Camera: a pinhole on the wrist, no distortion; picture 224 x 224 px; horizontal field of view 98.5 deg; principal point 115.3 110.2 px. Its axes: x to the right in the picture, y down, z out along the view. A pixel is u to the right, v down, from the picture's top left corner.
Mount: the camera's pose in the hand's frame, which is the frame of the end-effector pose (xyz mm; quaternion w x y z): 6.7 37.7 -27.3 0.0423 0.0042 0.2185 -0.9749
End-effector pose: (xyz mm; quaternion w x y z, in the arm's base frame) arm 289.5 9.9 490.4 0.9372 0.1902 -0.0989 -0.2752
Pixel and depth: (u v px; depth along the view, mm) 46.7 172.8 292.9
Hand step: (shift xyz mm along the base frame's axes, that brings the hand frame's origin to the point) 30.7 -365.6 66.9
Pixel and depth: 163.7 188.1 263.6
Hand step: -253.0 -192.6 -16.0
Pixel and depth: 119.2 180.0 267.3
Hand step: -146.0 -243.2 17.7
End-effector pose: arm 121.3 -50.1 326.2 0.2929 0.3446 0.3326 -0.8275
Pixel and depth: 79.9 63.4 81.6
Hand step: -14.9 -81.8 -5.6
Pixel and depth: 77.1 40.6 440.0
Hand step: -177.9 -515.5 103.0
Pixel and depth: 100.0 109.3 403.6
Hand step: -261.8 -199.2 171.6
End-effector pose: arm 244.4 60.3 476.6 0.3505 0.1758 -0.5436 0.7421
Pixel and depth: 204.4 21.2 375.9
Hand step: 83.1 -565.8 -188.0
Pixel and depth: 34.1 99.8 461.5
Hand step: -264.6 -248.9 456.1
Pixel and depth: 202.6 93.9 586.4
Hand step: 417.2 -639.4 -38.7
